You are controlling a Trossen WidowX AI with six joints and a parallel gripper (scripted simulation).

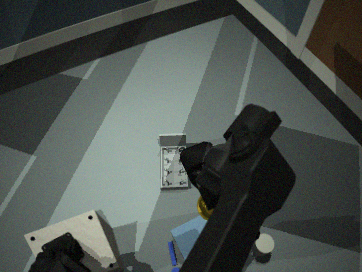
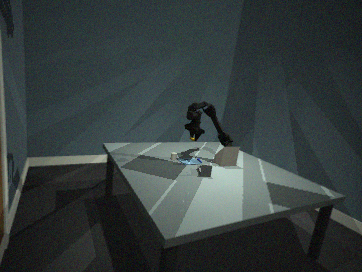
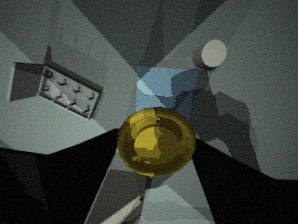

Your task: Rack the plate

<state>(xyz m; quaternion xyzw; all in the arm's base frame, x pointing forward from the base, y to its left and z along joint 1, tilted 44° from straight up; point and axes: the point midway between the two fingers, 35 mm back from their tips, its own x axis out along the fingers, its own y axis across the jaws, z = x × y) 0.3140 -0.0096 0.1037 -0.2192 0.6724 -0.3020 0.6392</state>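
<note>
Now: the dish rack 10 mm ahead of my gripper tip, 190 mm to the left of it and 160 mm below it. The rest, counted from my gripper tip: plate (10 mm above); white cup (90 mm ahead, 100 mm to the right, 160 mm below).
</note>
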